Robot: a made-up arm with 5 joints.
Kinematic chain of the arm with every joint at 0, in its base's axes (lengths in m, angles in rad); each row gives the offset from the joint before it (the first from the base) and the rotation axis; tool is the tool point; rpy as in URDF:
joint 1: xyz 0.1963 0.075 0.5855 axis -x
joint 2: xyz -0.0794 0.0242 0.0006 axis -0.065 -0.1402 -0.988
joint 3: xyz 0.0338 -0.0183 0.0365 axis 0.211 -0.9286 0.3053
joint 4: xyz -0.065 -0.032 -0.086 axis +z
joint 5: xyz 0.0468 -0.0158 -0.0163 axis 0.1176 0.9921 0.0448
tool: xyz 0.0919 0.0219 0.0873 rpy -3.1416 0 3.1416
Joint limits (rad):
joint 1: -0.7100..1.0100
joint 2: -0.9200..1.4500
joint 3: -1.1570..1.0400
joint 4: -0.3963..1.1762
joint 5: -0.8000..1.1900
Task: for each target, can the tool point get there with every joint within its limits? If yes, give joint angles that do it. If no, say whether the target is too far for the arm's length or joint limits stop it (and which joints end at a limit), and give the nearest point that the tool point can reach.
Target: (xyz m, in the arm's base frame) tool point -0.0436 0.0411 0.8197
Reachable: no: joint limits stop it (at a limit: joint 1, joint 2, joint 4) | nearest point 0.0607 0.0456 0.7480 | short by 0.127 m
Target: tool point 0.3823 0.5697 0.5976
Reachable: no: too far | nearest point 0.2581 0.2715 0.5903 | short by 0.323 m
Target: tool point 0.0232 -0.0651 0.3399
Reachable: no: joint limits stop it (at a limit: joint 1, joint 2, joint 4, joint 5) | nearest point 0.0634 -0.0214 0.4340 | short by 0.111 m
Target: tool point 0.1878 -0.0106 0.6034
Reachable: yes | joints 0.8400 0.3863 -0.4511 0.0250 0.4597
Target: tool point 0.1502 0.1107 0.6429
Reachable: yes | joints -0.2572 0.7015 0.8617 0.8763 -0.2431
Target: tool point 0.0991 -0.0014 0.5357
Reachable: yes | joints 0.0353 0.7834 -0.9173 -0.0262 0.3760
